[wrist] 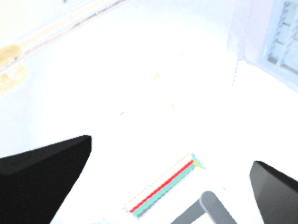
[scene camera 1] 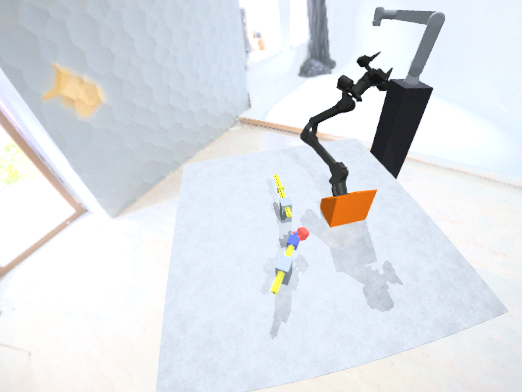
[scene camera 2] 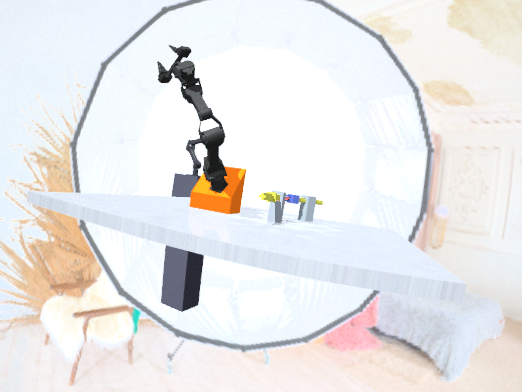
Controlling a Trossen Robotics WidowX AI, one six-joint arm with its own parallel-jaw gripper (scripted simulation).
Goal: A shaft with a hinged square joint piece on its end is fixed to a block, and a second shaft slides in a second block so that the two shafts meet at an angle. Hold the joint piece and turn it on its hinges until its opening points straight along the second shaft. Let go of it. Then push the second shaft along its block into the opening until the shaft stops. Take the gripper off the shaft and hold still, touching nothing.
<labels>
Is my gripper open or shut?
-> Open.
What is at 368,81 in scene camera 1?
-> My gripper.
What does my gripper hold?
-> Nothing.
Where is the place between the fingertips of my gripper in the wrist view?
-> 170,155
</labels>
